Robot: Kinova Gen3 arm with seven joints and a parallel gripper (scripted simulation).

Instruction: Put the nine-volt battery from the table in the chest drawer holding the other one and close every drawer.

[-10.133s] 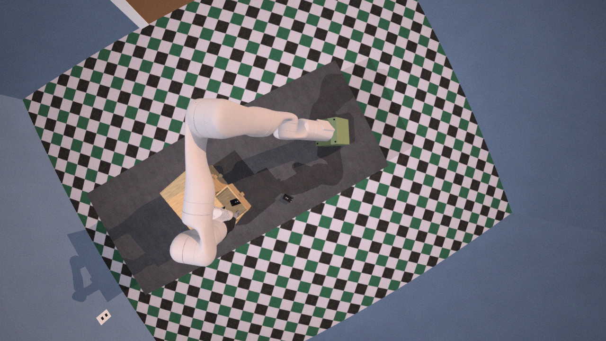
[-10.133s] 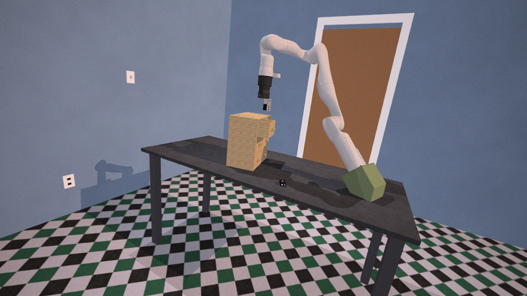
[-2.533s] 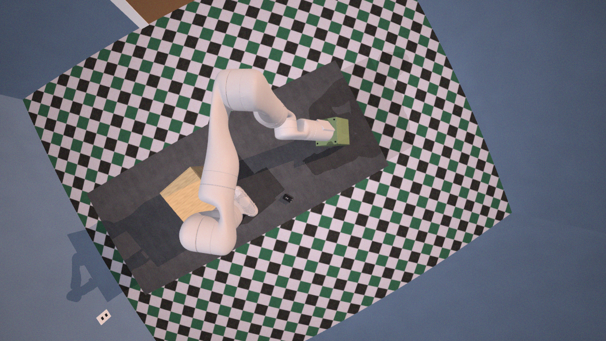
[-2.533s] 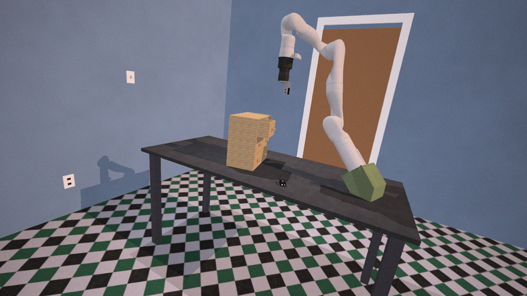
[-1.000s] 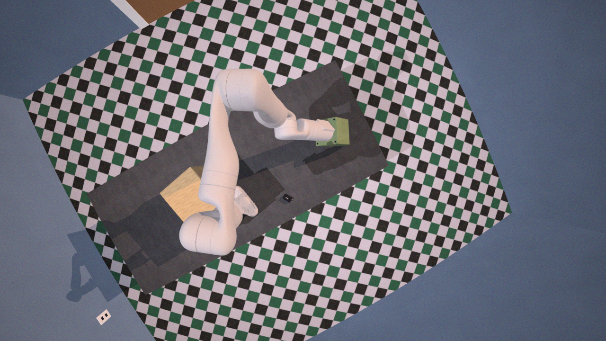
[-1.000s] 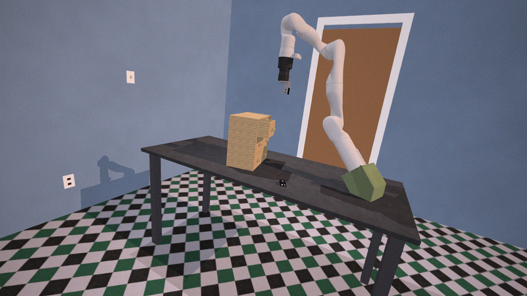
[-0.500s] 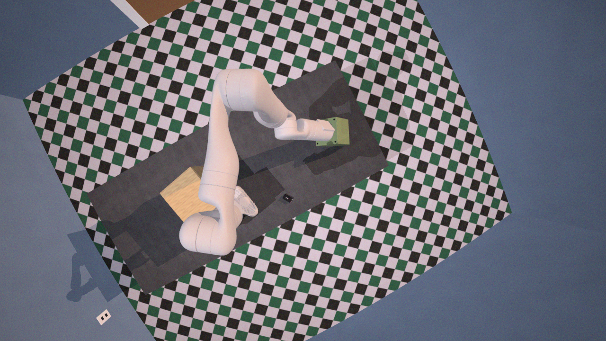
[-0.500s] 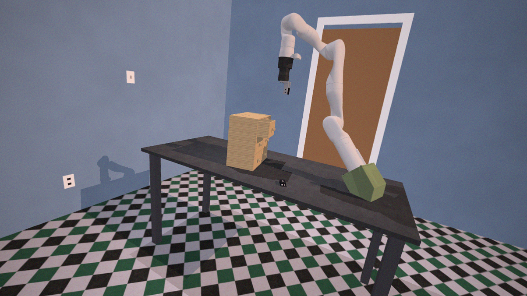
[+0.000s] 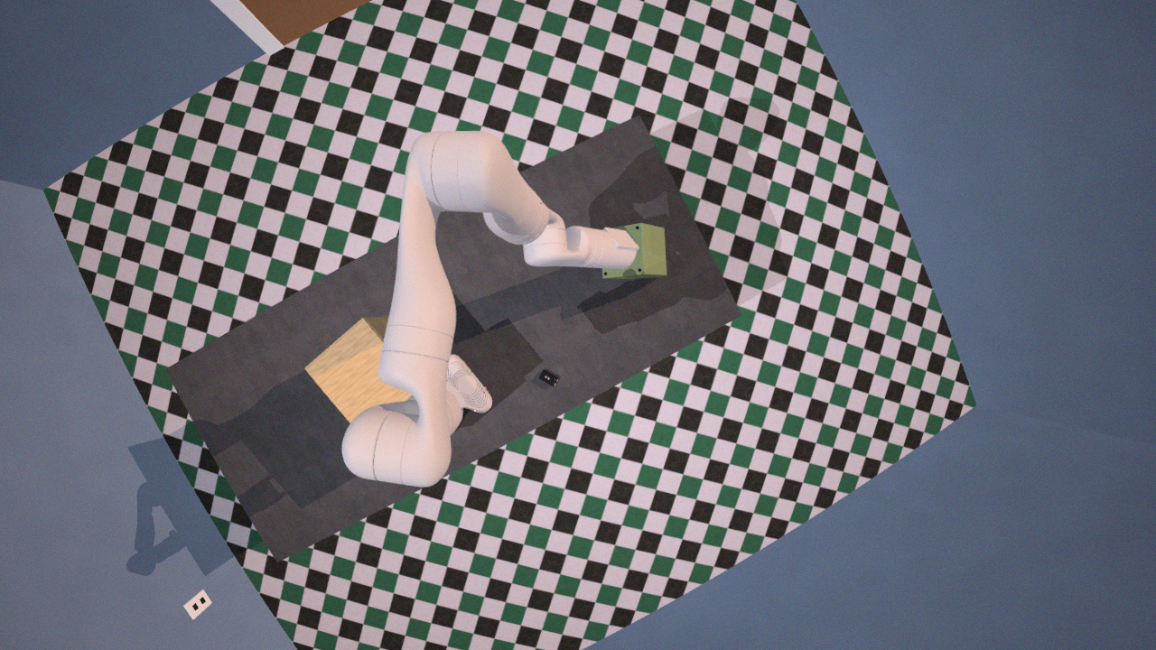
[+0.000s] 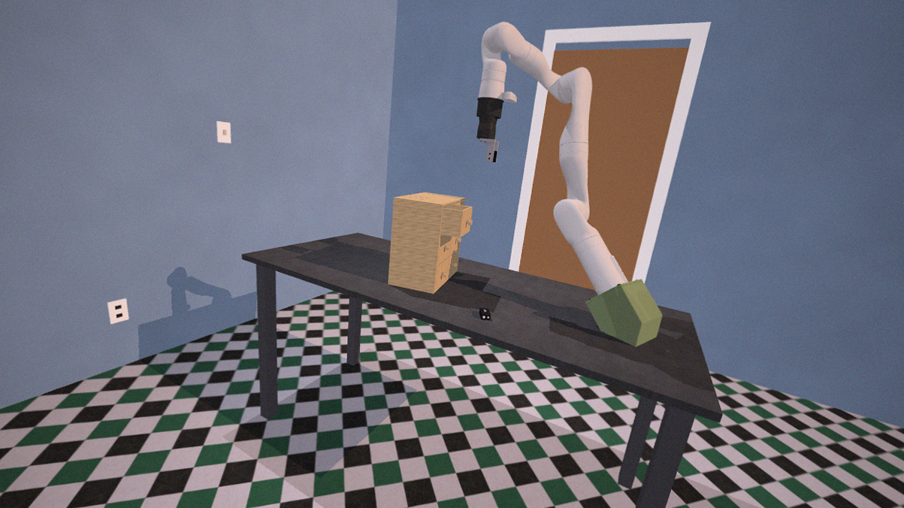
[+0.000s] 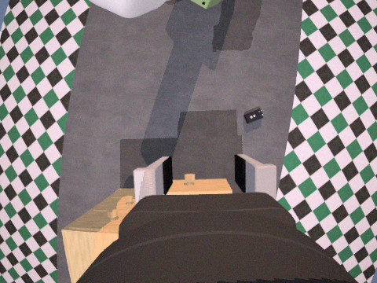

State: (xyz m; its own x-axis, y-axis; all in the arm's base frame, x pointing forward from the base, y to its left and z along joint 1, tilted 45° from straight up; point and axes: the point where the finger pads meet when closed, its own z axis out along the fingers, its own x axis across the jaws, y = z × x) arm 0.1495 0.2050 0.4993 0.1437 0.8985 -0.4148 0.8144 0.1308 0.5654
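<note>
The black nine-volt battery lies 40 mm behind my hand, 170 mm to the left of it and 460 mm below it.
</note>
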